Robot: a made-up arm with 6 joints. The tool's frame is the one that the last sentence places. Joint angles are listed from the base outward.
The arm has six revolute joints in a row. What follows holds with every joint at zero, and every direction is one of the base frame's.
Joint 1 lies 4.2 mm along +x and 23.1 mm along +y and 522.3 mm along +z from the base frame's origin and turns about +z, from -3.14 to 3.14 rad.
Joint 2 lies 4.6 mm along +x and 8.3 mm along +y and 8.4 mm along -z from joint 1 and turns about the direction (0, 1, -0.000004), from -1.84 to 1.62 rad.
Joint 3 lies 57.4 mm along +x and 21.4 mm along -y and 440.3 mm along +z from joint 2 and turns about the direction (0, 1, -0.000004), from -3.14 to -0.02 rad.
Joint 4 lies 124.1 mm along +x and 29.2 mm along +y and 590.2 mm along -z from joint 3 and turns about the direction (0, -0.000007, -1), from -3.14 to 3.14 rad.
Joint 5 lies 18.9 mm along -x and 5.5 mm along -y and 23.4 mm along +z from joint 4 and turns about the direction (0, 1, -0.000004), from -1.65 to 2.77 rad.
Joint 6 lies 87.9 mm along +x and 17.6 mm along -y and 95.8 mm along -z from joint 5 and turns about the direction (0, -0.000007, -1), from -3.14 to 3.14 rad.
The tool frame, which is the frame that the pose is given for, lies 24.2 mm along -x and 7.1 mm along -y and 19.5 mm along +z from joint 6; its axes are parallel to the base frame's.
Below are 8 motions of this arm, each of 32 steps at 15 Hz.
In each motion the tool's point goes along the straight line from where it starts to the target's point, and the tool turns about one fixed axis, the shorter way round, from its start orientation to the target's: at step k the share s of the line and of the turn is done. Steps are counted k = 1, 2, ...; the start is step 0. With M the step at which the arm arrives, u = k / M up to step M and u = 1 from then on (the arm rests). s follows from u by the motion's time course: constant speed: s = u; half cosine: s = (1 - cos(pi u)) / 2; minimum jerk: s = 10 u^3 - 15 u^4 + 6 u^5.
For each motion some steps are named. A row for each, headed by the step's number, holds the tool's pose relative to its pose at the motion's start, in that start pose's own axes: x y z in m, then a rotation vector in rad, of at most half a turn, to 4 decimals.
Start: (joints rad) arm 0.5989 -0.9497 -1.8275 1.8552 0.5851 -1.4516
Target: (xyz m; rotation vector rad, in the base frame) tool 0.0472 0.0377 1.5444 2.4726 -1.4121 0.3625
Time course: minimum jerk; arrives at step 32
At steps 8, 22, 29, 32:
8: -0.0129 -0.0149 -0.0071 -0.0099 -0.0213 -0.1037
22: -0.1020 -0.1181 -0.0565 -0.0781 -0.1690 -0.8217
29: -0.1235 -0.1430 -0.0684 -0.0945 -0.2046 -0.9950
32: -0.1243 -0.1440 -0.0689 -0.0952 -0.2061 -1.0021

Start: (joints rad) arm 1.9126 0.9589 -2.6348 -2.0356 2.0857 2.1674
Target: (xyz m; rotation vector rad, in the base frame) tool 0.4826 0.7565 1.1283 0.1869 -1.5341 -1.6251
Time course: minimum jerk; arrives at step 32
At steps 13, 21, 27, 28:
13: -0.0079 -0.0344 -0.2493 -0.2613 -0.0755 -0.0419
21: -0.0186 -0.0812 -0.5881 -0.6164 -0.1780 -0.0988
27: -0.0233 -0.1017 -0.7368 -0.7722 -0.2230 -0.1238
28: -0.0237 -0.1032 -0.7472 -0.7831 -0.2262 -0.1256

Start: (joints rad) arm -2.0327 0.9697 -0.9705 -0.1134 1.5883 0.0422
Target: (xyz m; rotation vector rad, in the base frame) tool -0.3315 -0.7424 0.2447 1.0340 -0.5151 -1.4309
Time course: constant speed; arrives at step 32
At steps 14, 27, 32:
14: -0.0724 0.0050 0.1770 0.2060 -0.4169 0.4079
27: -0.1396 0.0097 0.3413 0.3973 -0.8040 0.7867
32: -0.1654 0.0115 0.4045 0.4709 -0.9528 0.9324

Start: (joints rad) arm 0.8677 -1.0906 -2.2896 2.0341 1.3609 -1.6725
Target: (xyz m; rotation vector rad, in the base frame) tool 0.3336 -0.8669 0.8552 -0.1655 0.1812 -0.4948
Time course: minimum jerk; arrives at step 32
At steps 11, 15, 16, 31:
11: 0.0954 0.0763 0.2132 0.2193 -0.2629 0.1468
15: 0.1867 0.1494 0.4175 0.4294 -0.5146 0.2874
16: 0.2114 0.1692 0.4727 0.4862 -0.5828 0.3254
31: 0.4228 0.3383 0.9452 0.9722 -1.1652 0.6507

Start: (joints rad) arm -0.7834 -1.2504 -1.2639 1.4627 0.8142 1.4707
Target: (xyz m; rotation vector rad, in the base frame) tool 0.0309 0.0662 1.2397 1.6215 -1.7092 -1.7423
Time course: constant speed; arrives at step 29
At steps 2, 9, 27, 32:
2: 0.0079 -0.0030 -0.0004 0.0177 -0.0536 0.0274
9: 0.0355 -0.0135 -0.0016 0.0797 -0.2412 0.1234
27: 0.1064 -0.0406 -0.0048 0.2392 -0.7235 0.3702
32: 0.1143 -0.0436 -0.0051 0.2569 -0.7771 0.3976

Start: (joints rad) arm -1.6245 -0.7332 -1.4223 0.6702 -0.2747 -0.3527
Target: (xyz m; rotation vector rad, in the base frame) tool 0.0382 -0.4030 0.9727 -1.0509 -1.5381 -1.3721
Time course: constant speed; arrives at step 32
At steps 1, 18, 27, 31, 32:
1: -0.0138 -0.0012 0.0039 0.0004 0.0237 -0.0004
18: -0.2479 -0.0219 0.0698 0.0064 0.4266 -0.0072
27: -0.3719 -0.0329 0.1047 0.0096 0.6399 -0.0109
31: -0.4270 -0.0378 0.1202 0.0110 0.7347 -0.0125
32: -0.4408 -0.0390 0.1240 0.0114 0.7584 -0.0129

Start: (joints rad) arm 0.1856 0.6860 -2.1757 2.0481 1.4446 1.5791
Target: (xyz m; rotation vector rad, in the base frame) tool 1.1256 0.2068 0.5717 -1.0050 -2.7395 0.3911
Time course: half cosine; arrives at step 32
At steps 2, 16, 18, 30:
2: 0.0024 0.0019 0.0023 -0.0024 0.0091 -0.0077
16: 0.1252 0.1012 0.1193 -0.1237 0.4754 -0.3987
18: 0.1496 0.1209 0.1426 -0.1479 0.5682 -0.4765
30: 0.2479 0.2004 0.2364 -0.2451 0.9417 -0.7898

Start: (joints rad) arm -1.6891 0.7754 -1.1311 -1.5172 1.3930 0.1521
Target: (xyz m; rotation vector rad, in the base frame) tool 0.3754 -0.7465 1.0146 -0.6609 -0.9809 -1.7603
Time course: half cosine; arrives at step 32
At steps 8, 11, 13, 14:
8: -0.0842 -0.0496 0.0969 0.1592 -0.2210 -0.2469
11: -0.1519 -0.0895 0.1749 0.2872 -0.3988 -0.4455
13: -0.2040 -0.1202 0.2348 0.3856 -0.5354 -0.5982
14: -0.2314 -0.1364 0.2663 0.4374 -0.6072 -0.6784

